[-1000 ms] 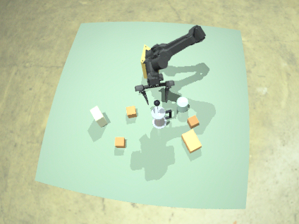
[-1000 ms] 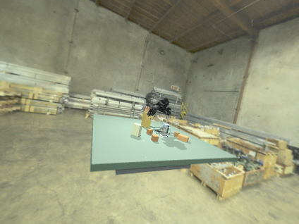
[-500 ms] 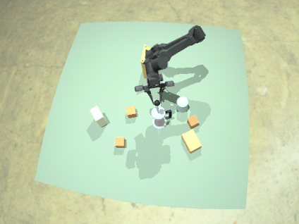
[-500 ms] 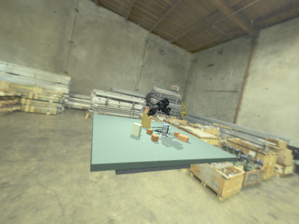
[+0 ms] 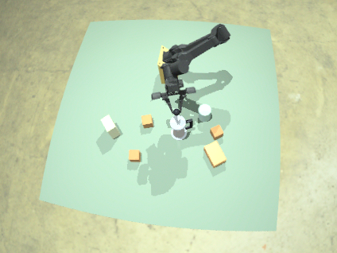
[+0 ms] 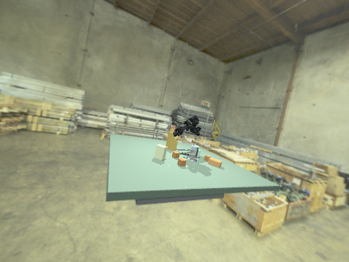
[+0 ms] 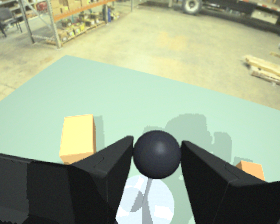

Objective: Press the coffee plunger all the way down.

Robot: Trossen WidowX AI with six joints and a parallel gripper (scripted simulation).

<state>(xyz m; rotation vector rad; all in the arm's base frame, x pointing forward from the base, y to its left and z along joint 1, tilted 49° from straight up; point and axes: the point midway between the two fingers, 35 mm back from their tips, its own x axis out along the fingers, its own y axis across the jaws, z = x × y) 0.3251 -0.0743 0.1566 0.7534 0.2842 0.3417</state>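
Now: the coffee press 130 mm below my gripper tip, 10 mm to the left of it and 10 mm behind it. From my gripper tip the other things lie so: white box (350 mm to the right, 200 mm below, 10 mm behind).
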